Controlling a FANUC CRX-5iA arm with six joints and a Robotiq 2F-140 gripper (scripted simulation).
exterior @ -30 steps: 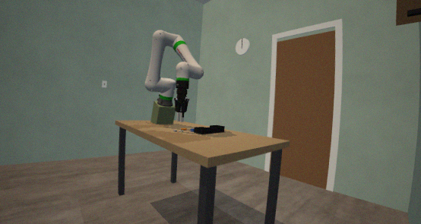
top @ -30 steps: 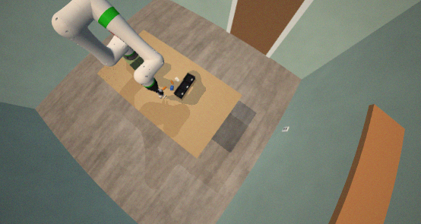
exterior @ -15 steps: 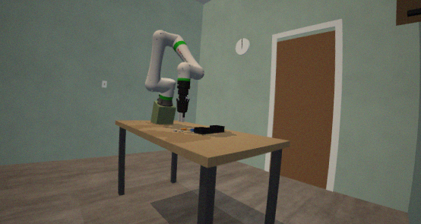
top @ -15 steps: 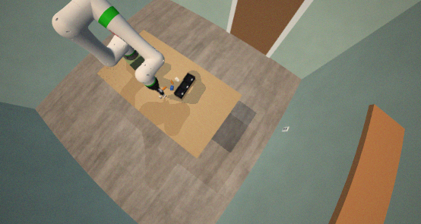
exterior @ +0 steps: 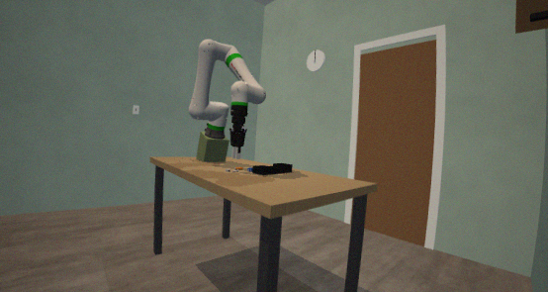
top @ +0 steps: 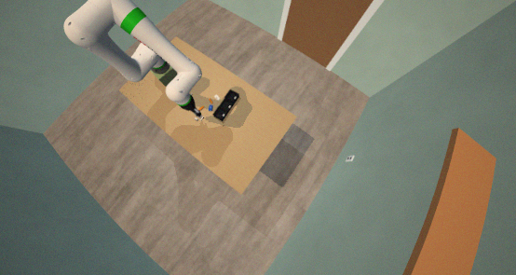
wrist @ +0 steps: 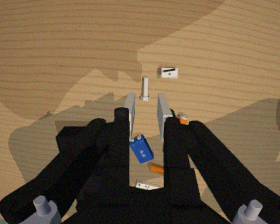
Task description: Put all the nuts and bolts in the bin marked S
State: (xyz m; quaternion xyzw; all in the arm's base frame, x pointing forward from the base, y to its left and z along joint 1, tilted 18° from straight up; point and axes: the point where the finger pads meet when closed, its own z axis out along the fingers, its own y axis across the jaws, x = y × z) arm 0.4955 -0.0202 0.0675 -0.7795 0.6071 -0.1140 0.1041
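Right now the grey bolt is 100 mm below my hand and 10 mm to the left of it. The rest, counted from my hand: white piece 210 mm to the left, 100 mm below, 60 mm behind; then long black bin 220 mm to the left, 80 mm below, 50 mm ahead; then blue piece 100 mm to the left, 100 mm below, 20 mm behind.
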